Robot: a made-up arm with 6 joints.
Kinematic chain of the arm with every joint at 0, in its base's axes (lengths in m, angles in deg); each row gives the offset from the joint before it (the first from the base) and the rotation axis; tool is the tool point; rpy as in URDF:
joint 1: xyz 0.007 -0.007 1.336 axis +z
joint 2: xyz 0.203 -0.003 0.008 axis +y
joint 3: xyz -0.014 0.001 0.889 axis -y
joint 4: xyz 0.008 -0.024 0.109 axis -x
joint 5: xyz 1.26 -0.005 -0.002 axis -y
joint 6: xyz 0.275 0.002 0 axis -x
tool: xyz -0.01 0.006 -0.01 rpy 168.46 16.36 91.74
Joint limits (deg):
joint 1: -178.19..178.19
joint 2: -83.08..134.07
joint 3: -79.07..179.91
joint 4: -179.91..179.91
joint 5: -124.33..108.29
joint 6: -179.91..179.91
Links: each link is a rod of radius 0.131 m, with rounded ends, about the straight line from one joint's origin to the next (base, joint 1, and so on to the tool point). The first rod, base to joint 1, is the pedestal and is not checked.
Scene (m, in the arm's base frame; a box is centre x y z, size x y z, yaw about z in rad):
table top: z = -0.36
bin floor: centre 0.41 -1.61 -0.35 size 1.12 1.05 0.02 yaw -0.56
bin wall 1: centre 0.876 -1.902 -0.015 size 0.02 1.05 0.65 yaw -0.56
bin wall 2: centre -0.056 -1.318 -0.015 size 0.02 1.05 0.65 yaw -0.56
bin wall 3: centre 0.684 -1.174 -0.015 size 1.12 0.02 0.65 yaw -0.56
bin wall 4: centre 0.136 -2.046 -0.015 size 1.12 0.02 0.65 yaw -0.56
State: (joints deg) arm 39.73 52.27 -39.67 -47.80 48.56 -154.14
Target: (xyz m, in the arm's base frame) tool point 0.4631 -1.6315 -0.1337
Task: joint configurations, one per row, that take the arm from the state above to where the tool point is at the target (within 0.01 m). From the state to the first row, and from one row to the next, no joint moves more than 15 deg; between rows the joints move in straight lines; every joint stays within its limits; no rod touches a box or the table.
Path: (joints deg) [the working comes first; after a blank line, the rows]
Joints at the target: -68.94 98.70 23.69 -47.45 39.53 -154.17
Straight joint move there: touches bin wall 3.

1: 26.33 52.79 -36.22 -48.46 49.06 -154.17
2: 12.93 53.32 -32.76 -49.12 49.57 -154.21
3: -0.47 53.84 -29.31 -49.79 50.07 -154.24
4: -13.88 54.36 -25.86 -50.45 50.58 -154.28
5: -27.28 54.89 -22.41 -51.11 51.08 -154.31
6: -40.68 55.41 -18.95 -51.77 51.59 -154.35
7: -54.08 55.93 -15.50 -52.44 52.09 -154.38
8: -67.48 56.45 -12.05 -53.10 52.60 -154.42
9: -67.97 70.54 -0.13 -51.22 48.24 -154.34
10: -68.45 84.62 11.78 -49.33 43.88 -154.25
11: -68.94 98.70 23.69 -47.45 39.53 -154.17

